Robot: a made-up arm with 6 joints.
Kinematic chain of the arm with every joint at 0, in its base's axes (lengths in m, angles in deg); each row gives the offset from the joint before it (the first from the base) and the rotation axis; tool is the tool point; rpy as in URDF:
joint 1: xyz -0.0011 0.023 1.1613 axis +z
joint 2: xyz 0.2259 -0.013 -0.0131 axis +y
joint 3: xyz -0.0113 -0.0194 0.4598 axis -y
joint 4: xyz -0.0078 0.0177 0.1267 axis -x
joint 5: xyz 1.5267 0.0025 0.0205 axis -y
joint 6: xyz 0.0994 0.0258 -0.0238 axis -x
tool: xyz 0.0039 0.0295 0.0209 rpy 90 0 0
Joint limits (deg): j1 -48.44..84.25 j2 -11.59..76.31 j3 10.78..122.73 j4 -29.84..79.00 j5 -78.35..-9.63 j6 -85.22..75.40
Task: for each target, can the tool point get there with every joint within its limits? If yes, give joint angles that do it. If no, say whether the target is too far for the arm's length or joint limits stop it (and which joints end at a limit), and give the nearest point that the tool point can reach.
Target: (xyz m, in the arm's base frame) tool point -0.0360 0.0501 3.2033
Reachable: yes | joints -36.79 -3.56 91.97 44.90 -30.24 -23.02
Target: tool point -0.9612 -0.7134 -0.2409
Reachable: no: joint limits stop it (at a limit: joint 1, joint 2, joint 3, joint 5) | nearest point 0.8193 -1.0269 -0.0741 | short by 1.816 m
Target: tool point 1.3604 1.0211 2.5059
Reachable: yes | joints 34.05 67.90 113.76 -14.22 -54.36 22.15
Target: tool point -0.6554 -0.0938 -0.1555
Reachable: no: joint limits stop it (at a limit: joint 1, joint 2, joint 3, joint 5, joint 6) | nearest point 0.1029 1.3347 -0.0793 | short by 1.619 m
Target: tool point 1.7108 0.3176 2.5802
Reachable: yes | joints 9.46 53.33 94.14 13.26 -19.70 -59.59
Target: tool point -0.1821 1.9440 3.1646
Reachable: no: too far | nearest point 0.1021 1.5732 2.7529 | short by 0.623 m
